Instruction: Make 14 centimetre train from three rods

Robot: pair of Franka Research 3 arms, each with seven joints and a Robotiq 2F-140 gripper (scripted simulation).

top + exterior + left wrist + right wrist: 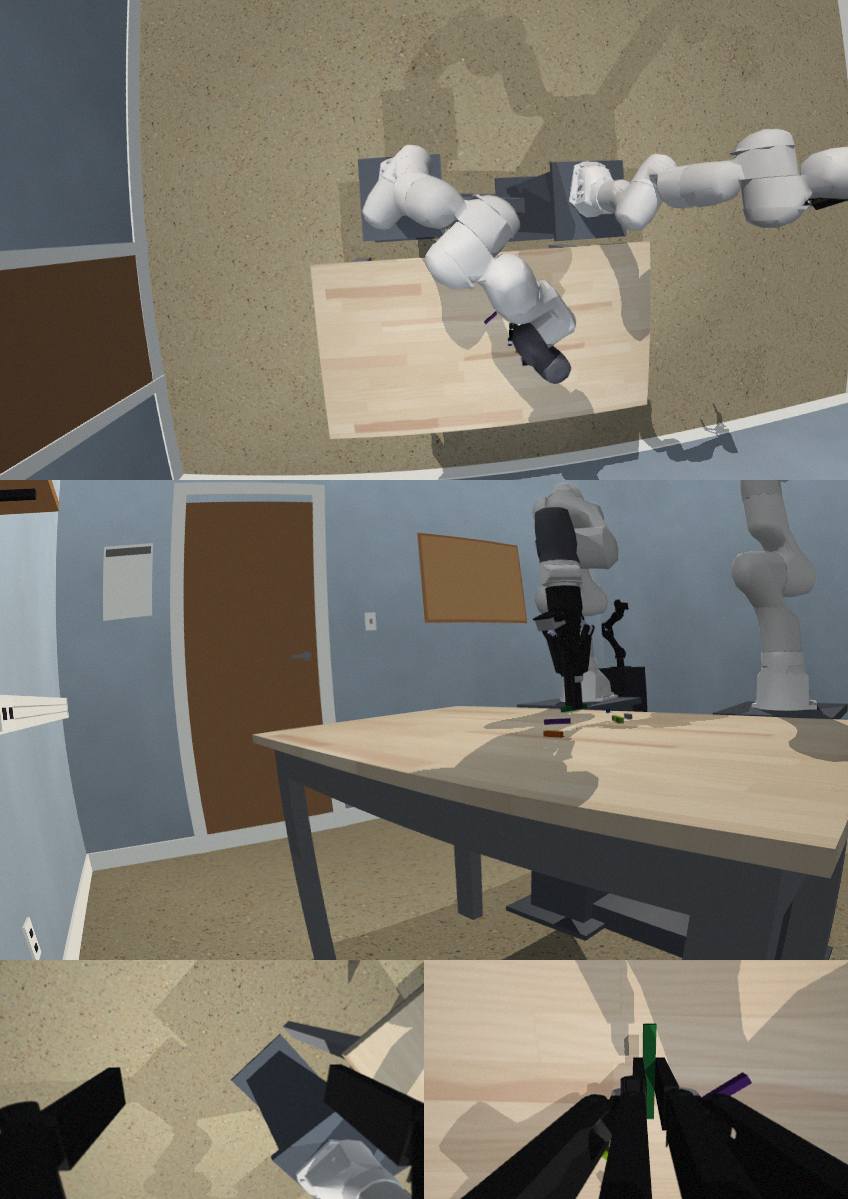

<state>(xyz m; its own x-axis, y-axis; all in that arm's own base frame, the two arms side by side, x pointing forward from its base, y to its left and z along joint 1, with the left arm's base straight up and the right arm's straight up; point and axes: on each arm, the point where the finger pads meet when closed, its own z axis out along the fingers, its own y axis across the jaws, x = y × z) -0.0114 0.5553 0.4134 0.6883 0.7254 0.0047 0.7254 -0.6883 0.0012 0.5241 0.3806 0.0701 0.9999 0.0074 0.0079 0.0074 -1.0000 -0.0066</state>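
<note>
My right gripper is now 11 cm past the lime rod, 7 cm above it and 4 cm to the right of it. Also, from my right hand: orange rod: 11 cm ahead, 7 cm below, 5 cm to the left; purple rod: 8 cm to the right, 7 cm below, 2 cm behind; green rod: 3 cm below.
</note>
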